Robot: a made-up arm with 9 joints. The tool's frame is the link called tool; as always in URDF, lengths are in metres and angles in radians. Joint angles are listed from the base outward. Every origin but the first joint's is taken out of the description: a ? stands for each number. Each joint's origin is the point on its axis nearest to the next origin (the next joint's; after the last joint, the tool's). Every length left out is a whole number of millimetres.
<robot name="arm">
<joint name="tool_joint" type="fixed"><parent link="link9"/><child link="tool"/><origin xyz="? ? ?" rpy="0 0 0"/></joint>
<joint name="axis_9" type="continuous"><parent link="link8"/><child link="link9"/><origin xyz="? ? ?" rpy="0 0 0"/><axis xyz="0 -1 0"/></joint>
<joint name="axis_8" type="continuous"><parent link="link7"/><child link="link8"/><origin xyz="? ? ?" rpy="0 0 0"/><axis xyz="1 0 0"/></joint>
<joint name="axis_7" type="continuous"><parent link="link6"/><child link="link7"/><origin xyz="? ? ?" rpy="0 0 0"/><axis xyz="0 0 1"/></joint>
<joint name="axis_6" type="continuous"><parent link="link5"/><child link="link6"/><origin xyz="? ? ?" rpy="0 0 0"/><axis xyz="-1 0 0"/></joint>
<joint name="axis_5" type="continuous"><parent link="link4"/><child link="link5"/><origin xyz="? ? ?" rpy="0 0 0"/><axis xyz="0 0 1"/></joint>
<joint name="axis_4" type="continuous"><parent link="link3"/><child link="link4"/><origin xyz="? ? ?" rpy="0 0 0"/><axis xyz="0 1 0"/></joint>
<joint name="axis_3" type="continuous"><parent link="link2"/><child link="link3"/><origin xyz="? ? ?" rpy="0 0 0"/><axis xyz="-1 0 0"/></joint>
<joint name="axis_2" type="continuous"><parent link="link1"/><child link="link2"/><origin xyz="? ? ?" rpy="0 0 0"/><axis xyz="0 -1 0"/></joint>
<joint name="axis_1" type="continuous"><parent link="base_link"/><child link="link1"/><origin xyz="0 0 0.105" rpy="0 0 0"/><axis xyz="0 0 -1"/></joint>
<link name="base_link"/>
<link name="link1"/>
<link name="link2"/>
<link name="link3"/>
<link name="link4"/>
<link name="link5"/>
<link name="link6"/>
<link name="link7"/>
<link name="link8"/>
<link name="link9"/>
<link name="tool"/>
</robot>
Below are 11 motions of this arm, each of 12 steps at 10 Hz.
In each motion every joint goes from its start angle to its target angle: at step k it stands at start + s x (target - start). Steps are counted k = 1, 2, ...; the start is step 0. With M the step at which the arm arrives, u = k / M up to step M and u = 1 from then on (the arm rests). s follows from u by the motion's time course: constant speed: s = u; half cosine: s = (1 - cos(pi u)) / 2; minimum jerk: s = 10 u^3 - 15 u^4 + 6 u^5.
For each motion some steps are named. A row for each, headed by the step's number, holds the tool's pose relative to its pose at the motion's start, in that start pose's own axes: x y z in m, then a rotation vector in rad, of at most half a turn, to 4 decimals.
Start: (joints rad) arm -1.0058 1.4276 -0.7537 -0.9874 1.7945 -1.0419 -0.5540 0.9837 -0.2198
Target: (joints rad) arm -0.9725 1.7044 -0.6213 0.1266 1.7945 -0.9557 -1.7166 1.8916 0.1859
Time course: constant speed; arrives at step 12
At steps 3, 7, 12:
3: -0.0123 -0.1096 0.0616 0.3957 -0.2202 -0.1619
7: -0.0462 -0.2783 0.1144 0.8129 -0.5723 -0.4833
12: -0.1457 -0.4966 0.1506 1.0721 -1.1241 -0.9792

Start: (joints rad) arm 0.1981 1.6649 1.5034 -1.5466 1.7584 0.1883 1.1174 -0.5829 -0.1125
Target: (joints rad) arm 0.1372 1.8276 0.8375 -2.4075 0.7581 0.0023 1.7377 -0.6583 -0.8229
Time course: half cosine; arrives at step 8
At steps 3, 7, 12:
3: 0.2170 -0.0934 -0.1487 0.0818 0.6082 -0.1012
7: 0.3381 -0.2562 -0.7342 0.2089 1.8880 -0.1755
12: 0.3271 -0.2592 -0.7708 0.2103 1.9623 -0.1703

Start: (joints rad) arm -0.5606 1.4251 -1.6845 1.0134 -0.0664 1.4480 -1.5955 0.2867 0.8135
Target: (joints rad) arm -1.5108 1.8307 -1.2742 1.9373 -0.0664 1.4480 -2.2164 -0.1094 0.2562
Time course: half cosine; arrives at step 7
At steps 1, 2, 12:
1: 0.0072 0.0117 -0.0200 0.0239 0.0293 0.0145
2: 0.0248 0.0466 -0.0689 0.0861 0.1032 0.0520
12: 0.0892 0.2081 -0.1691 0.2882 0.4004 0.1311

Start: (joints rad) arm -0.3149 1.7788 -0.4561 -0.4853 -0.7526 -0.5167 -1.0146 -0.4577 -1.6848
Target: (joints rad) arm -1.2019 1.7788 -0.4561 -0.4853 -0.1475 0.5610 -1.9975 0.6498 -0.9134
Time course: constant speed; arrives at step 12
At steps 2, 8, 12:
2: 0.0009 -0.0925 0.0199 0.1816 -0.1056 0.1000
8: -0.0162 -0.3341 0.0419 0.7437 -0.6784 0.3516
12: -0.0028 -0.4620 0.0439 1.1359 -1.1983 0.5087

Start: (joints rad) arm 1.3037 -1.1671 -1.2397 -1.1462 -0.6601 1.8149 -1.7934 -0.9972 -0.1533
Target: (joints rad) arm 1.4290 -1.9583 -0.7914 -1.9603 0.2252 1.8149 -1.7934 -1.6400 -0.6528
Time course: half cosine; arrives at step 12
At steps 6, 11, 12:
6: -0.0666 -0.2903 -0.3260 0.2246 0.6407 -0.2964
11: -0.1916 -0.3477 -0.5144 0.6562 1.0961 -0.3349
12: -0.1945 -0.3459 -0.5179 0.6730 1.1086 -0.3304

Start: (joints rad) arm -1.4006 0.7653 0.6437 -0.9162 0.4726 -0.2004 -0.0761 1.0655 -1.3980
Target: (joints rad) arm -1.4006 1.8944 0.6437 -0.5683 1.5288 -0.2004 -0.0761 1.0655 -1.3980
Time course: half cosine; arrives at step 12
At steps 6, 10, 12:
6: 0.2306 -0.1133 -0.1310 -0.2131 0.2550 -0.3411
10: 0.3653 -0.3072 -0.1703 -0.2640 0.4619 -0.6512
12: 0.3782 -0.3410 -0.1700 -0.2616 0.4919 -0.6980

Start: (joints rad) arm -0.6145 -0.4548 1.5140 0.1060 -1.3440 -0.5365 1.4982 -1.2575 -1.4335
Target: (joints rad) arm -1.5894 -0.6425 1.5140 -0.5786 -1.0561 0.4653 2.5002 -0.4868 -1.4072
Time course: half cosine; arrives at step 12
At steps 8, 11, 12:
8: -0.1705 0.7048 -0.6185 -0.6568 -1.0455 -0.0906
11: 0.0752 0.9836 -0.7504 -1.0028 -1.0657 -0.2621
12: 0.0985 1.0018 -0.7561 -1.0273 -1.0595 -0.2761

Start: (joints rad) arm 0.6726 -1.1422 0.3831 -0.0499 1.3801 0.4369 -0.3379 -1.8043 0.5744
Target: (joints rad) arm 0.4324 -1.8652 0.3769 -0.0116 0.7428 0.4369 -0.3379 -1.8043 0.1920
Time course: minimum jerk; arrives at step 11
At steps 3, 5, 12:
3: -0.0109 0.0114 -0.0435 0.0893 0.0436 0.0387
5: -0.0216 0.0544 -0.1357 0.2716 0.1291 0.1692
12: -0.0045 0.2072 -0.2758 0.5252 0.2440 0.5983

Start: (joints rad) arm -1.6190 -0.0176 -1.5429 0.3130 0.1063 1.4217 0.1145 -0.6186 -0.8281
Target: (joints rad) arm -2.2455 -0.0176 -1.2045 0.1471 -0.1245 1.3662 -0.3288 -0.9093 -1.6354
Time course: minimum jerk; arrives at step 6
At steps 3, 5, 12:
3: 0.0915 -0.1814 -0.0482 -0.2326 0.5321 -0.1923
5: 0.1845 -0.3520 -0.0331 -0.3455 0.9336 -0.5285
12: 0.1914 -0.3647 -0.0294 -0.3471 0.9600 -0.5588

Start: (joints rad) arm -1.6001 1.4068 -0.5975 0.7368 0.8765 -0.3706 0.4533 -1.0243 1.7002
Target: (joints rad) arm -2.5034 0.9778 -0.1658 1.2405 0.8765 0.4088 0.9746 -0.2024 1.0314
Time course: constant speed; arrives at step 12
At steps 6, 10, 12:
6: 0.0698 0.0398 0.1032 0.4069 0.1338 -0.5860
10: 0.1287 0.0712 0.2442 0.9322 0.2193 -0.8554
12: 0.1544 0.0747 0.3452 1.2616 0.2549 -0.9145

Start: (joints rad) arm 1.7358 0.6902 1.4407 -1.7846 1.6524 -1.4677 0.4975 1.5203 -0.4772
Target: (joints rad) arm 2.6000 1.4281 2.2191 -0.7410 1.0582 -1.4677 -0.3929 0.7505 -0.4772
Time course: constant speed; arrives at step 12
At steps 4, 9, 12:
4: -0.0681 0.2572 0.3812 0.4108 -0.4611 -0.0087
9: -0.3245 0.1280 0.6851 1.0863 -0.9997 -0.5457
12: -0.4957 0.0602 0.6379 1.5334 -1.1414 -1.1381

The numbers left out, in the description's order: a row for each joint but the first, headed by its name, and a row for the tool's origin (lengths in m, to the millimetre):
tool: -0.001 0 0.019
axis_9: 0 -0.156 -0.05
axis_8: 0.488 0.115 0
axis_7: 0 0 0.04
axis_6: -0.269 0.057 0
axis_5: 0.088 0 0.201
axis_4: 0 -0.071 -0.05
axis_3: -0.363 0 -0.045
axis_2: -0.257 -0.06 0

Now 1 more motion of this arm.
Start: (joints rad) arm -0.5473 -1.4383 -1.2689 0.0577 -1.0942 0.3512 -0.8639 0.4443 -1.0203
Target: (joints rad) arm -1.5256 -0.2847 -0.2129 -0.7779 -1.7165 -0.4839 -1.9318 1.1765 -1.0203
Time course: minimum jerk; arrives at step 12
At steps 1, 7, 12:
1: -0.0013 -0.0027 0.0015 0.0123 -0.0073 0.0106
7: 0.1988 0.2251 0.0754 1.0917 0.2946 1.5126
12: 0.0840 0.6218 -0.0726 1.0272 1.2291 1.4888

